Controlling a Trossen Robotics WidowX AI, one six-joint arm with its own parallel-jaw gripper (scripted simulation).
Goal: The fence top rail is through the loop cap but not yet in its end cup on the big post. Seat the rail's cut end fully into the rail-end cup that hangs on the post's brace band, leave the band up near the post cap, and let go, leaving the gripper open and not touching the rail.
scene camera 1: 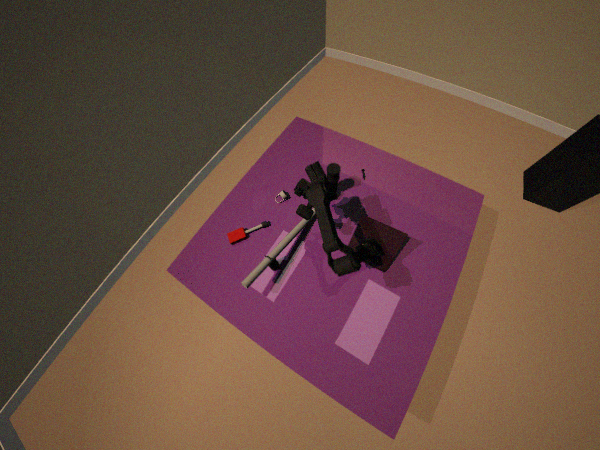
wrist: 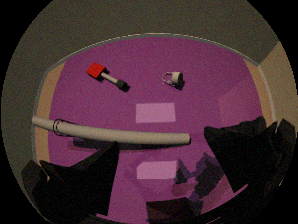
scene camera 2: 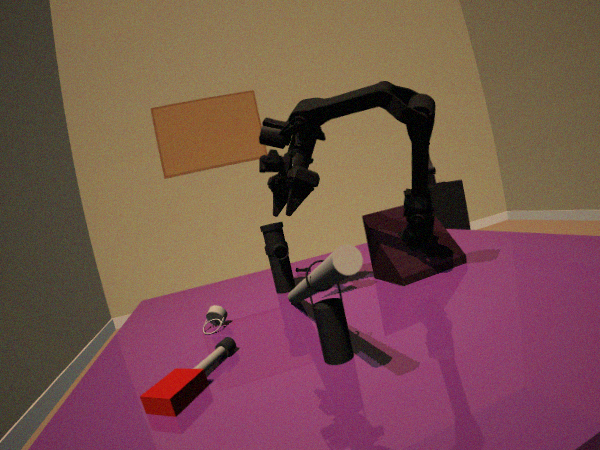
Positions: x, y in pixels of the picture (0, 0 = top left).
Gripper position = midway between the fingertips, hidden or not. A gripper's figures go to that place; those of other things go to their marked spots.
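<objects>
There's a top rail (scene camera 2: 346, 260) that's 0.40 m from the lens, while my gripper (scene camera 2: 281, 216) is 0.81 m from the lens.
</objects>
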